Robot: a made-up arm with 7 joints.
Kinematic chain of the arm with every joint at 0, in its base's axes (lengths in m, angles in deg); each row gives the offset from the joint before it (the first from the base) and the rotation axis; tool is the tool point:
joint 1: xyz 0 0.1 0 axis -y
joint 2: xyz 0 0.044 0 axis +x
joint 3: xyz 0 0 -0.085 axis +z
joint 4: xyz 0 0 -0.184 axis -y
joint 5: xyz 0 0 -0.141 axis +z
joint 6: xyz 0 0 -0.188 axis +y
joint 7: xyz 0 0 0 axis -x
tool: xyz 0 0 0
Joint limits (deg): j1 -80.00..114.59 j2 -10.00..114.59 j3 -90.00..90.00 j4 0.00..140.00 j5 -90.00..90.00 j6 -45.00..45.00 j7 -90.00..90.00
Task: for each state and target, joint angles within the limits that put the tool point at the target. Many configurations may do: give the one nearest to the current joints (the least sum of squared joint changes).
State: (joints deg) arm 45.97 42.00 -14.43 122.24 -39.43 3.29 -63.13
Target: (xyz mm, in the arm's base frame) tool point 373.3 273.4 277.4
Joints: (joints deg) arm 85.58 31.70 -13.67 72.76 -39.43 3.29 -63.13
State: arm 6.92 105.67 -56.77 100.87 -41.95 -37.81 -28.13
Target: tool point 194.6 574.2 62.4
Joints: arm 43.01 114.59 -54.40 74.86 -41.95 -37.81 -28.13
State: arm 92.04 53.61 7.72 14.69 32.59 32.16 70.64
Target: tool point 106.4 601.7 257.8
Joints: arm 93.45 65.73 17.10 52.94 32.59 32.16 70.64
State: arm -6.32 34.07 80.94 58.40 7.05 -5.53 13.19
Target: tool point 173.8 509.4 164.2
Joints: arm -11.27 72.09 65.09 86.73 7.05 -5.53 13.19
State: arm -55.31 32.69 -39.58 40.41 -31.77 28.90 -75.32
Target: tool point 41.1 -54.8 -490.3
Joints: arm -19.57 -2.59 -41.31 55.21 -31.77 28.90 -75.32
